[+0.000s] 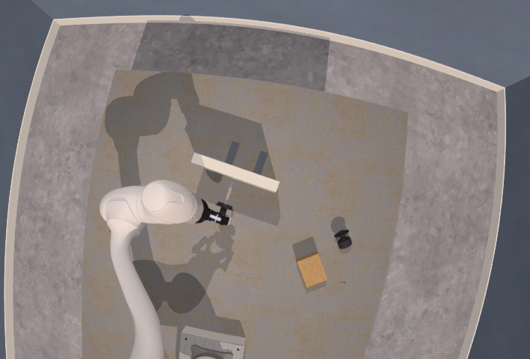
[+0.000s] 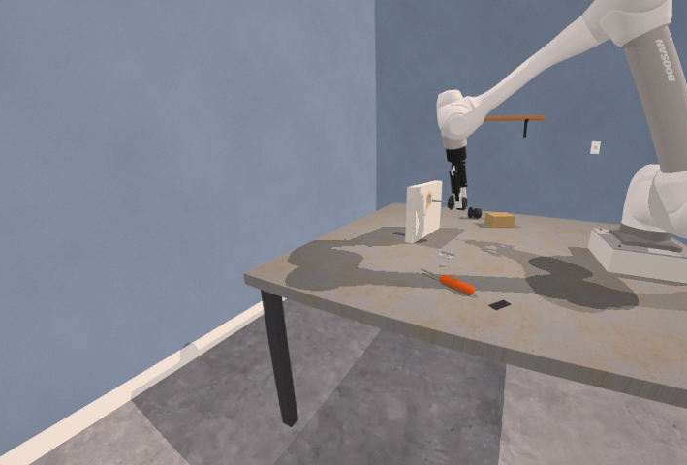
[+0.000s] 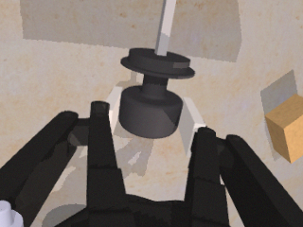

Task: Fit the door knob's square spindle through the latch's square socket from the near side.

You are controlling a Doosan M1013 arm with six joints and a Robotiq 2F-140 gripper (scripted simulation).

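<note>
My hand is 160 mm short of the latch socket, 30 mm to the left of it and 20 mm above it. From my hand the other things lie so: tan block (380 mm to the right, 160 mm below, 160 mm behind); orange screwdriver (430 mm to the left, 180 mm below, 40 mm behind); pale wood door panel (160 mm ahead, 50 mm below, 30 mm to the right).
</note>
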